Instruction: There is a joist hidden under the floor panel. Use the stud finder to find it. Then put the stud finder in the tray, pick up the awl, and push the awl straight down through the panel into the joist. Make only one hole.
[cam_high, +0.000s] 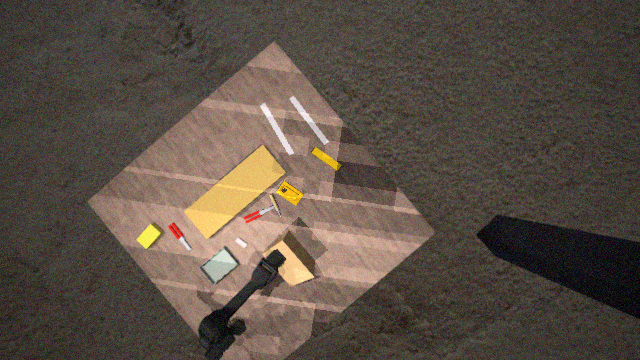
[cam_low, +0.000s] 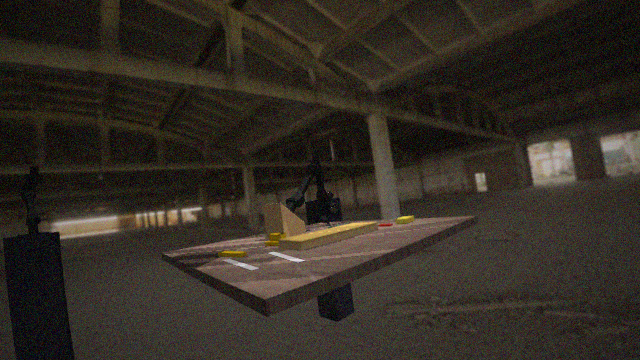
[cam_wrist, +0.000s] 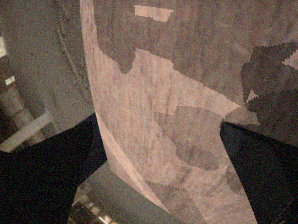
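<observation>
Now: gripper tip 370 mm short of the square indicator, 740 mm to the left of it and 30 mm below it. Also, from my gripper tip: yellow block: 670 mm ahead, 70 mm to the right, 20 mm below; then small white piece: 330 mm ahead, 390 mm to the right, 30 mm below; then grey-green tray: 320 mm ahead, 230 mm to the right, 20 mm below.
</observation>
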